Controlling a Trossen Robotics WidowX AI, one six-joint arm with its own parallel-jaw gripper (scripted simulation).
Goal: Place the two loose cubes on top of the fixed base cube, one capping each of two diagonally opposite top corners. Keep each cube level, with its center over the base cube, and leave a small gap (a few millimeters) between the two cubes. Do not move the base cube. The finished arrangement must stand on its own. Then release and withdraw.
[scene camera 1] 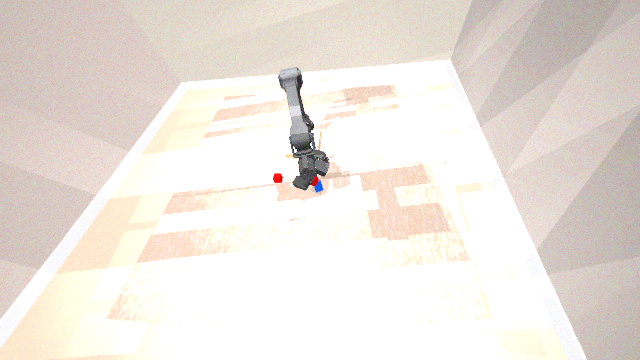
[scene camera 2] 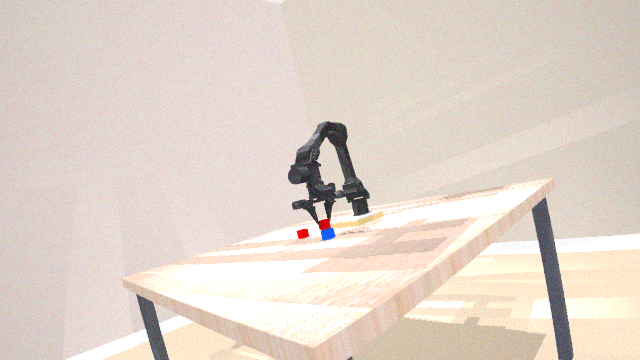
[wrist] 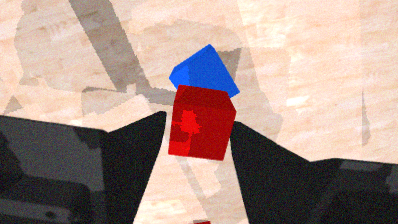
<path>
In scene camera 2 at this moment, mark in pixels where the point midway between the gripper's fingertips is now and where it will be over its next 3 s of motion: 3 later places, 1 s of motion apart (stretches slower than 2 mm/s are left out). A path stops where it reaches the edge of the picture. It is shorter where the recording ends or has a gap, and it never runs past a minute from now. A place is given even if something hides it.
My gripper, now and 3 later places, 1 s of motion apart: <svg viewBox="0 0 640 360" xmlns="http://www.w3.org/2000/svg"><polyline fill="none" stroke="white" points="324,223 319,215 300,211 299,218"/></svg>
</path>
